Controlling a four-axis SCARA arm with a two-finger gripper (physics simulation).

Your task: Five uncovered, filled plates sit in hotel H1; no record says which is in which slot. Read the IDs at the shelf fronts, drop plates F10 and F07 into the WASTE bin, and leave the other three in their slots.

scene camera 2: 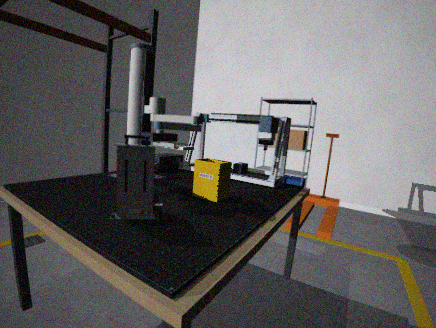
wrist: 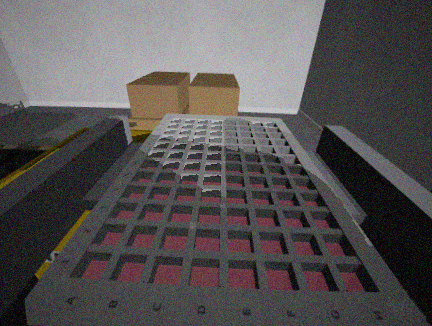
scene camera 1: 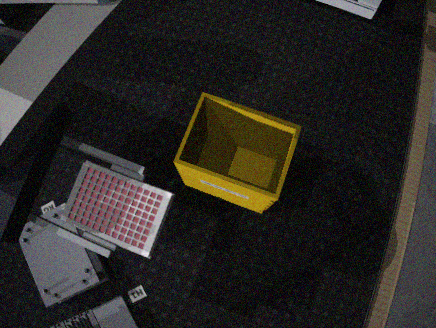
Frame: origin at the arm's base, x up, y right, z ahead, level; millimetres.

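Seen in the pictures: gripper, fingertip midpoint: [scene camera 2: 182, 145] [wrist: 224, 138] [scene camera 1: 128, 212].
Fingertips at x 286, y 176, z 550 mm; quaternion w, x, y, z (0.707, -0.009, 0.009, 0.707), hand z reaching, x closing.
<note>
A point is followed by its place in that frame.
My gripper [scene camera 1: 126, 213] {x 285, y 176, z 550 mm} [wrist: 224, 138] {x 285, y 176, z 550 mm} is shut on a filled, uncovered plate [scene camera 1: 112, 207] {x 279, y 177, z 526 mm} [wrist: 222, 222] {x 283, y 174, z 495 mm} with red wells, holding it by its long sides. It looks level and is left of the yellow WASTE bin [scene camera 1: 260, 202] {x 136, y 86, z 708 mm} [scene camera 2: 210, 186] {x 88, y 86, z 678 mm}, not over its opening. The bin's visible floor shows no plate in scene camera 1. Part of the bin [wrist: 70, 242] shows at left in the wrist view. The held plate's ID is not readable. Hotel H1 [scene camera 1: 117, 314] {x 21, y 370, z 526 mm} [scene camera 2: 135, 182] {x 154, y 492, z 591 mm} shows partly at the bottom left in scene camera 1; its slot fronts and IDs are not readable.
A grey stand [scene camera 1: 60, 262] {x 73, y 309, z 400 mm} with corner pins lies below the held plate, beside the H1 label [scene camera 1: 136, 293] {x 13, y 318, z 546 mm}. The arm's white column [scene camera 2: 136, 95] {x 561, y 63, z 40 mm} rises behind the hotel. A white-framed gantry device [scene camera 2: 272, 182] {x 56, y -451, z 838 mm} stands behind the bin. The wooden table edge [scene camera 1: 400, 210] {x 0, y -15, z 1017 mm} runs at right.
</note>
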